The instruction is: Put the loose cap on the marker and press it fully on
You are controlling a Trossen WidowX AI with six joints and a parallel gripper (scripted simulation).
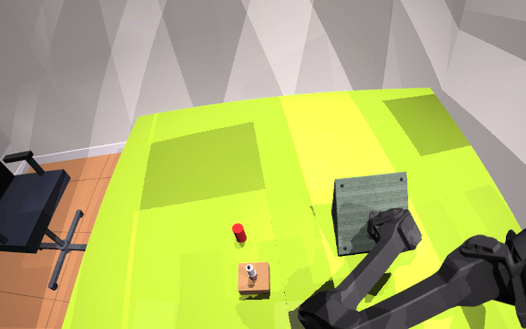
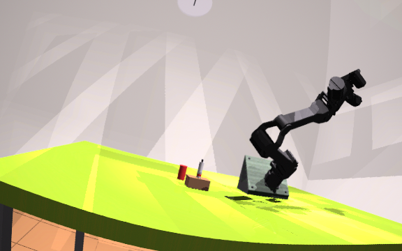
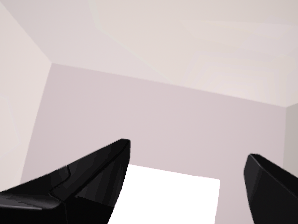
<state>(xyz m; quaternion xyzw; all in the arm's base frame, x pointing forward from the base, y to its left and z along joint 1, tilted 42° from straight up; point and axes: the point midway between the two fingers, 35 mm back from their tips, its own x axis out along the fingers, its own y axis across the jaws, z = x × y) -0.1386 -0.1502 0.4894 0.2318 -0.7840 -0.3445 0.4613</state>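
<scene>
The red cap is 550 mm ahead of my gripper tip, 510 mm below it and 210 mm to the right of it.
</scene>
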